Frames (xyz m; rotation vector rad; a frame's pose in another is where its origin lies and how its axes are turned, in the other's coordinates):
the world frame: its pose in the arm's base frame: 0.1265 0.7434 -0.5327 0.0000 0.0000 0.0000
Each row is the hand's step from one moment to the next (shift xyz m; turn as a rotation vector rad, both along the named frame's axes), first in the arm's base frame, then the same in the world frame.
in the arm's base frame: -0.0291 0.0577 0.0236 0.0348 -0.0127 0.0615
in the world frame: -0.0291 0.0577 0.0236 0.0348 -0.0127 0.0615
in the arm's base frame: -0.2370 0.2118 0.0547 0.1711 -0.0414 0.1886
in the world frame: -0.2370 0.2118 0.0547 0.1711 -0.0414 0.1886
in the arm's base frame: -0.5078 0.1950 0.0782 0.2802 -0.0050 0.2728
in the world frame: -0.5078 0.1950 0.0782 0.2802 -0.0050 0.2728
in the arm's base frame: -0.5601 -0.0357 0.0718 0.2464 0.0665 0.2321
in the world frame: -0.5601 -0.0357 0.0718 0.2464 0.0665 0.2321
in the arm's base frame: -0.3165 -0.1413 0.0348 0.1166 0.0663 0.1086
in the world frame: -0.3165 -0.1413 0.0348 0.1166 0.0663 0.1086
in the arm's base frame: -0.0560 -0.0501 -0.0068 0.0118 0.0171 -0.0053
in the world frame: -0.0560 -0.0501 -0.0068 0.0118 0.0171 -0.0053
